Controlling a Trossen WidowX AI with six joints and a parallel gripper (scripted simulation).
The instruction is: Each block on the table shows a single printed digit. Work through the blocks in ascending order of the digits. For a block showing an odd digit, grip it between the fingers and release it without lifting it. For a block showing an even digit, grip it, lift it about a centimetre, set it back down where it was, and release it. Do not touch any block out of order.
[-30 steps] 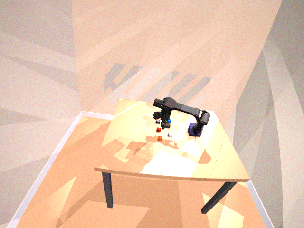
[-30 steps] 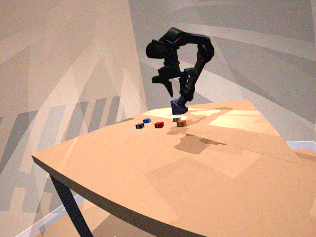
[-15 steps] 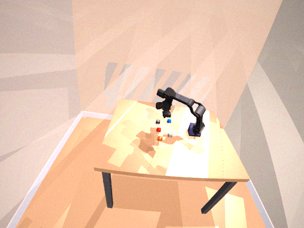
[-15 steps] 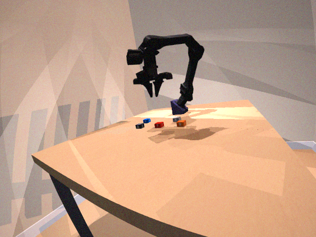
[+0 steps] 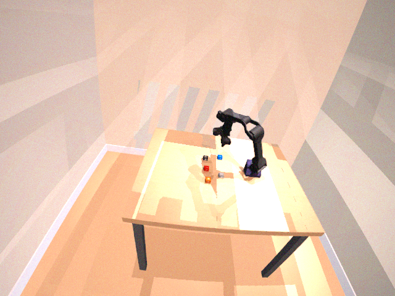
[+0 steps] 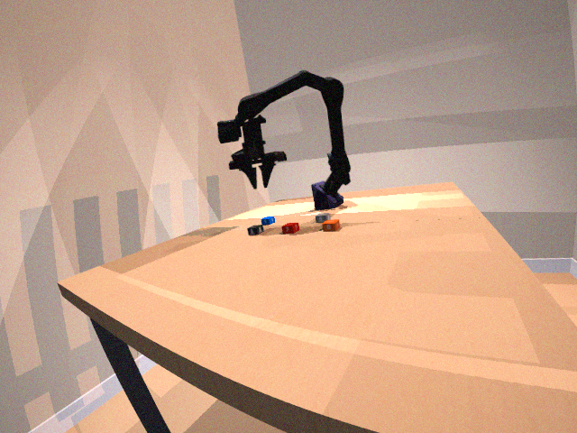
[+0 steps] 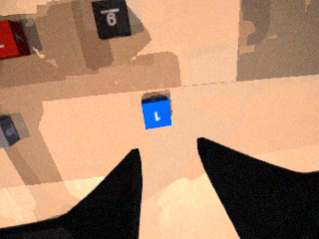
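Right now the blue block is 10 cm below my gripper tip and 1 cm behind it. From my gripper tip the other things lie so: red block (15 cm to the left, 10 cm below, 9 cm ahead); dark block (10 cm below, 10 cm ahead, 3 cm to the left); grey block (19 cm to the left, 10 cm below, 1 cm behind).
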